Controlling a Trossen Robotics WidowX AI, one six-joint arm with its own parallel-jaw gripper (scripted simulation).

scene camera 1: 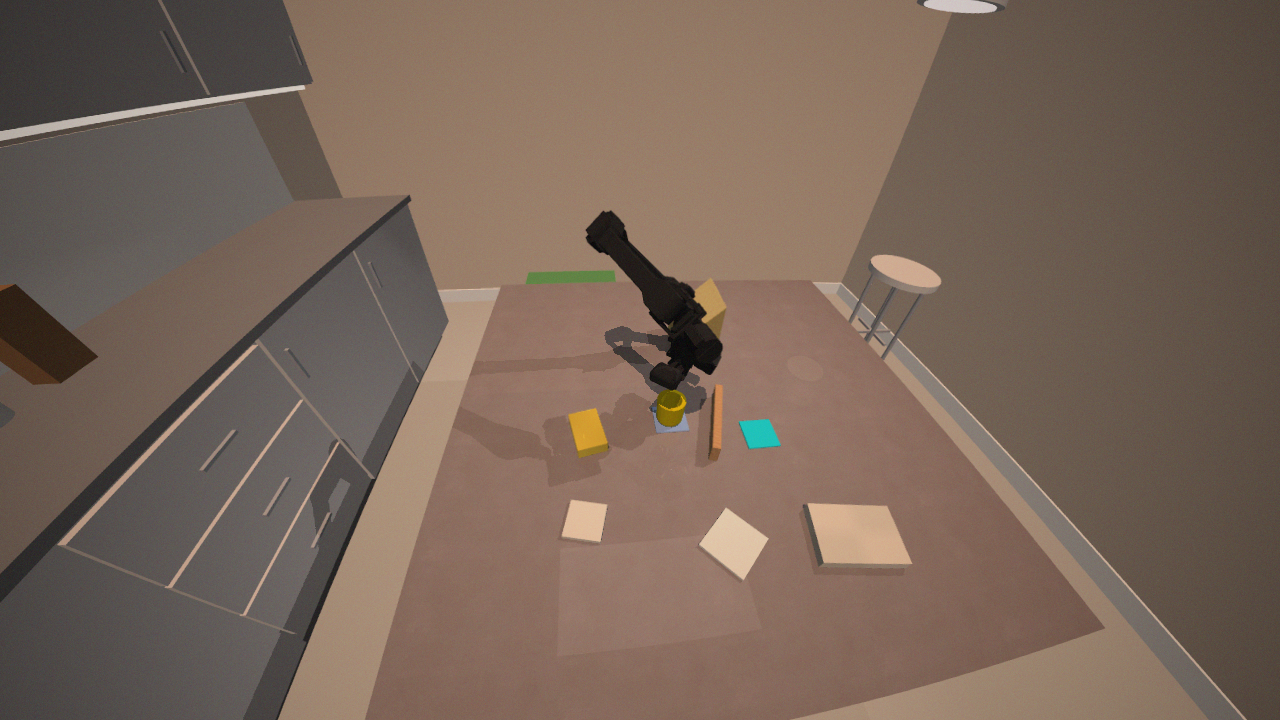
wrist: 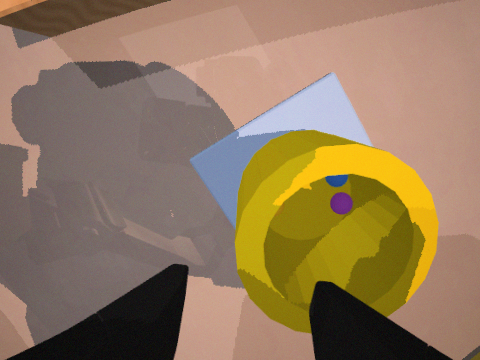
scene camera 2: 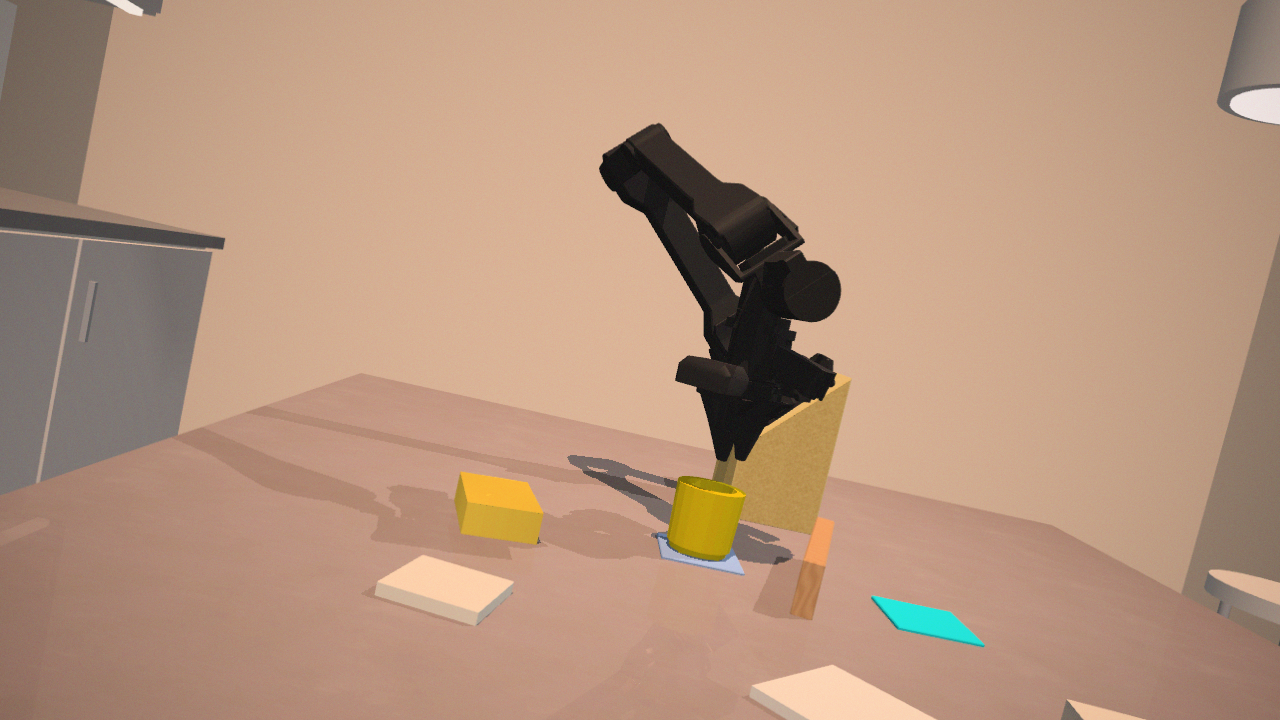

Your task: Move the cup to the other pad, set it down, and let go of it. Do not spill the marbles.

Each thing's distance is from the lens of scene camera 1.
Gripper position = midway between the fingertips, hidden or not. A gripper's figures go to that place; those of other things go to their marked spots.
my gripper [scene camera 1: 677, 384]: 87 cm
yellow cup [scene camera 1: 671, 404]: 92 cm
wooden bar [scene camera 1: 715, 435]: 85 cm
cyan pad [scene camera 1: 758, 433]: 95 cm
The marked spots on the cyan pad and the wooden bar are 14 cm apart.
